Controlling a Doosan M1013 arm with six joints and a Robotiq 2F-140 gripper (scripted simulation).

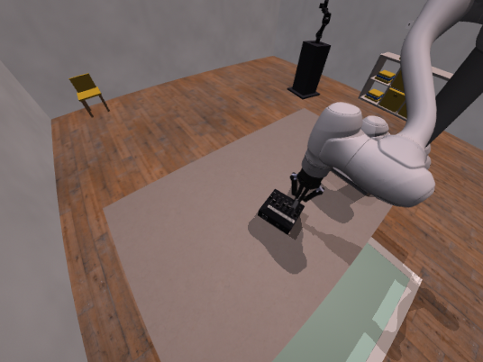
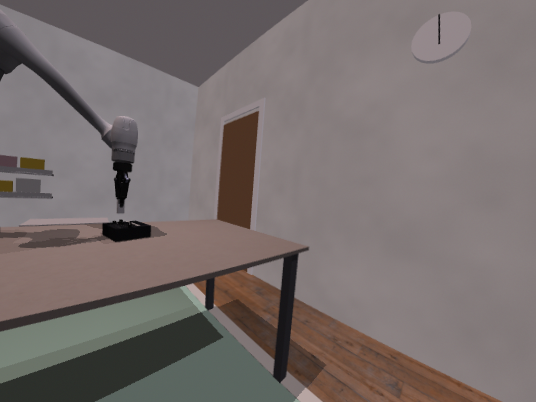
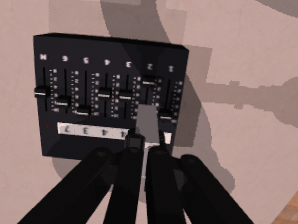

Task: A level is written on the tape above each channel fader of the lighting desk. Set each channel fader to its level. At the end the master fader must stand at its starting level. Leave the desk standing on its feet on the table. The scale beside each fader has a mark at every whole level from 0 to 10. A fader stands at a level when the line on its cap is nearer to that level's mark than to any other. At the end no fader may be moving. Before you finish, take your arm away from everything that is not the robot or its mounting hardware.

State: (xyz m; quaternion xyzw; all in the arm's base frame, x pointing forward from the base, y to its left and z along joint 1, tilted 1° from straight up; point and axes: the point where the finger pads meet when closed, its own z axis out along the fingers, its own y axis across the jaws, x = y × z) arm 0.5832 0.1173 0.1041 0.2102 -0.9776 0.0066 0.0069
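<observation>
The fader lies 40 mm ahead of my hand, 50 mm to the right of it and 70 mm below it. Also, from my hand: master fader cap: 40 mm ahead, 100 mm to the right, 70 mm below.
</observation>
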